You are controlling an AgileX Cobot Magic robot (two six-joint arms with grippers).
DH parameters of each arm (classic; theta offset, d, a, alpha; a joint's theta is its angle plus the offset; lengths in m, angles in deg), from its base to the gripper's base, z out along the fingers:
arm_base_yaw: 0 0.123 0 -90
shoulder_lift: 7.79 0 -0.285 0
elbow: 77.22 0 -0.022 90
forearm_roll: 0 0.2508 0 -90
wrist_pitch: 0 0 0.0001 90
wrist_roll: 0 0.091 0 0
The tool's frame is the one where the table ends.
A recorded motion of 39 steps. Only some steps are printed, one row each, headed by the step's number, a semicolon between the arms.
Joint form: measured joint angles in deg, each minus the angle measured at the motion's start. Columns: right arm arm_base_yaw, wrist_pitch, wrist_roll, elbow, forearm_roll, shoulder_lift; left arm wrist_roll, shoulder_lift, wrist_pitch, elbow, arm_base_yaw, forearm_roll.
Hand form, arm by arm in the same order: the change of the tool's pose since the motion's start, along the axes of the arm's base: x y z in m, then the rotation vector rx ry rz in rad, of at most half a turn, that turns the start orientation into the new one. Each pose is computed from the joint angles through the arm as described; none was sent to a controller.
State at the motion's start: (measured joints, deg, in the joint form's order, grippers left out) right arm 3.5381 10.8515 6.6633 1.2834 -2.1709 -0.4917; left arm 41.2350 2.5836 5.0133 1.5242 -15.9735 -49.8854
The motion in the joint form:
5: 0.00 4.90 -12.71 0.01 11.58 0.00; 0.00 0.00 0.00 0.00 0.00 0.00
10: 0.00 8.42 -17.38 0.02 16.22 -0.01; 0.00 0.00 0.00 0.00 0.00 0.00
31: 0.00 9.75 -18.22 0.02 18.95 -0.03; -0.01 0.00 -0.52 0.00 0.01 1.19
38: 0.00 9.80 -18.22 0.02 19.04 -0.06; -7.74 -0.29 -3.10 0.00 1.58 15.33
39: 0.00 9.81 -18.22 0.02 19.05 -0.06; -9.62 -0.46 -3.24 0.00 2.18 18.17
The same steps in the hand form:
5: -0.0015 0.0046 -0.0074 -0.0231 0.0805 0.0550; 0.0000 0.0000 0.0000 0.0000 0.0000 0.0000
10: -0.0031 0.0078 -0.0123 -0.0259 0.1352 0.0922; 0.0000 0.0000 0.0000 0.0000 0.0000 0.0000
31: -0.0038 0.0097 -0.0139 0.0058 0.1563 0.1080; 0.0003 0.0007 0.0004 0.0181 -0.0113 0.0074
38: -0.0039 0.0098 -0.0139 0.0073 0.1566 0.1085; 0.0016 0.0058 0.0029 0.1169 -0.0727 0.0722
39: -0.0039 0.0098 -0.0139 0.0075 0.1568 0.1086; 0.0016 0.0067 0.0032 0.1322 -0.0809 0.0852

